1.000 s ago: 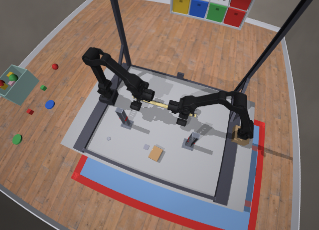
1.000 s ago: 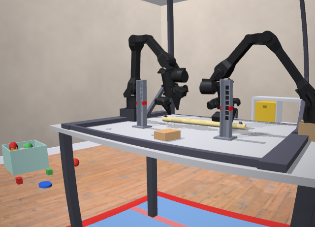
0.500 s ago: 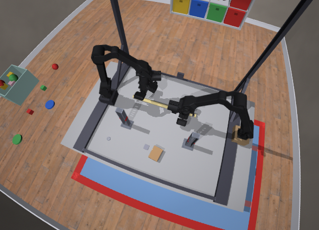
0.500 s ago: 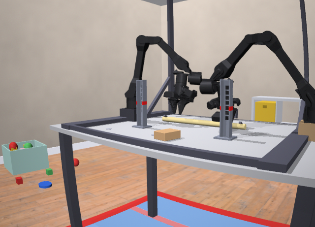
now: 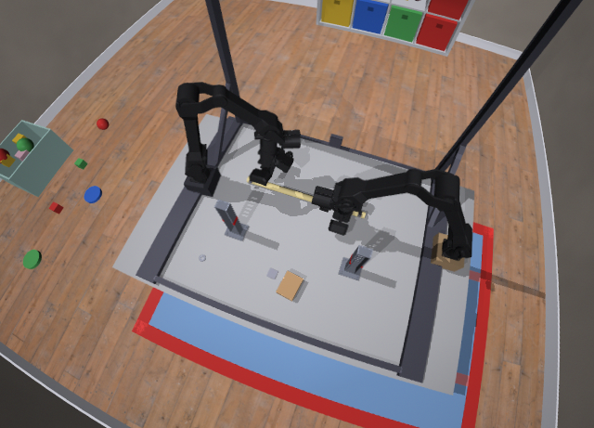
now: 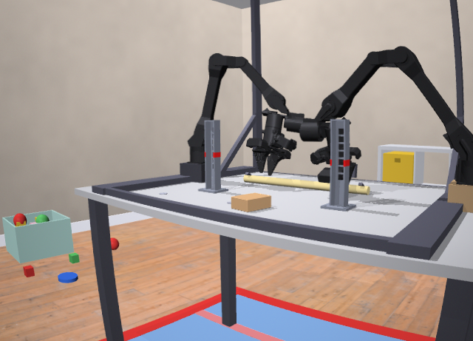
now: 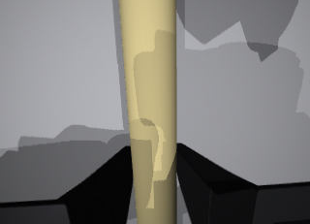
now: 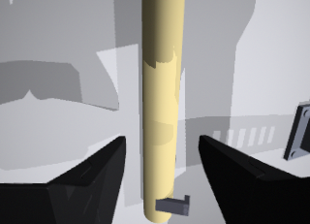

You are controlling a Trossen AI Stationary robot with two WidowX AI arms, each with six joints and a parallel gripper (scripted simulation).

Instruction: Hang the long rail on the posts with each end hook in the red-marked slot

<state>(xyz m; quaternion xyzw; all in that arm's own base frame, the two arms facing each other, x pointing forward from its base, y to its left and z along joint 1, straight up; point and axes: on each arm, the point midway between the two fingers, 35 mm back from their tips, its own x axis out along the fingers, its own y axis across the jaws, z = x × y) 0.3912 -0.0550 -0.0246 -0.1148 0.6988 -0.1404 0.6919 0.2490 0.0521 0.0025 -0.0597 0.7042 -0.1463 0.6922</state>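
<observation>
My left hand is 15 cm to the left of the long pale yellow rail and 2 cm above it. From my left hand the other things lie so: tan box 31 cm ahead, 10 cm to the right, 2 cm below.
</observation>
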